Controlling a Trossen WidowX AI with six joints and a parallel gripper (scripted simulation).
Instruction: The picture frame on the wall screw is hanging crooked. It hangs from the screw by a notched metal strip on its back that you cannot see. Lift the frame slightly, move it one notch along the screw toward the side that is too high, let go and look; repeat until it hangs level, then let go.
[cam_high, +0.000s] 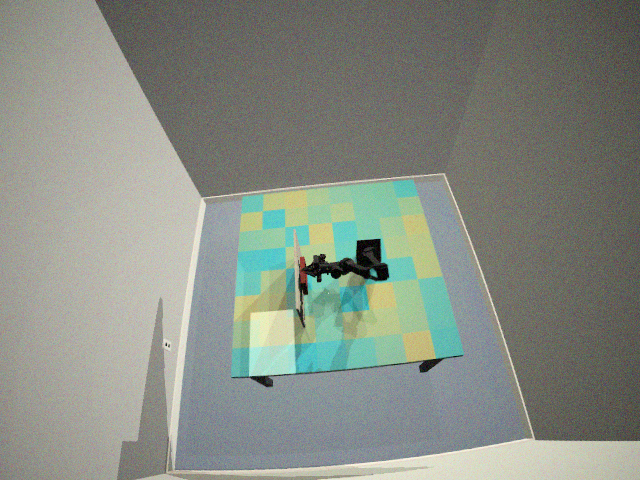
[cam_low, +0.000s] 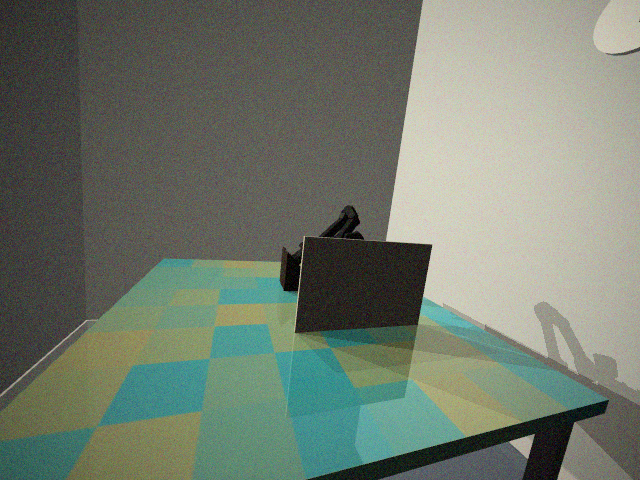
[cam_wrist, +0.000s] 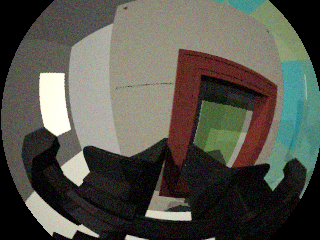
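Now: gripper tip 5 cm above the picture frame and 1 cm to the right of it. From my gripper tip the other things lie so: wall panel (7 cm below, 2 cm ahead, 1 cm to the left).
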